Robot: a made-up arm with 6 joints.
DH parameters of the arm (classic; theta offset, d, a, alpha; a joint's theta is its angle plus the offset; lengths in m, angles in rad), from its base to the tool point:
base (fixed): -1.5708 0.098 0 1.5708
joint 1: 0 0.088 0.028 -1.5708
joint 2: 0 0.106 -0.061 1.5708
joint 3: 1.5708 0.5 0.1 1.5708
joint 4: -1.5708 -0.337 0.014 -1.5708
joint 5: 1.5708 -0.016 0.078 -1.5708
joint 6: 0 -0.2 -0.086 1.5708
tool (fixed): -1.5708 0.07 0 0
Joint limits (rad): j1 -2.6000..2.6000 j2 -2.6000..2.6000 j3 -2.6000..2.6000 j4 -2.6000..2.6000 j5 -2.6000..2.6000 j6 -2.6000..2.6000
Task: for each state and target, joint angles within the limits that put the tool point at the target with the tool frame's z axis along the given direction. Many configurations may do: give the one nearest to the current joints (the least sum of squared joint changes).
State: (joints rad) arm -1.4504 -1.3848 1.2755 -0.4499 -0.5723 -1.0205
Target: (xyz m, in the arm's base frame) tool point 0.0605 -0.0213 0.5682 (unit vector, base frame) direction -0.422 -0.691 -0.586
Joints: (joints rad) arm -1.9718 -1.4705 0.7280 -1.0239 -0.1953 -1.1869
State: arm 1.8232 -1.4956 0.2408 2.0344 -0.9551 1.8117
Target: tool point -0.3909 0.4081 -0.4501 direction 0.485 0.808 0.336
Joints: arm 1.8044 -0.7351 -0.3575 1.8328 -1.1821 2.6000
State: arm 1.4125 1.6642 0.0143 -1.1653 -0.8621 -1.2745
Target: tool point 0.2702 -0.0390 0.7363 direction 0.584 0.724 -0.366
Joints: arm 1.4106 2.5210 -0.0832 -1.7222 -0.7899 -1.8791
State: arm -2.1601 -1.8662 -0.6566 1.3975 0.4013 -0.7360
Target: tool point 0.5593 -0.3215 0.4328 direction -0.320 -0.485 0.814
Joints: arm -1.6050 -1.7859 0.1747 1.7813 0.7391 -0.8633
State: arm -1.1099 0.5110 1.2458 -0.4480 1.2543 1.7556
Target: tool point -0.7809 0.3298 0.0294 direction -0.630 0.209 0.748
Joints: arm -0.4666 0.4157 1.0209 -0.8244 1.6850 1.2026
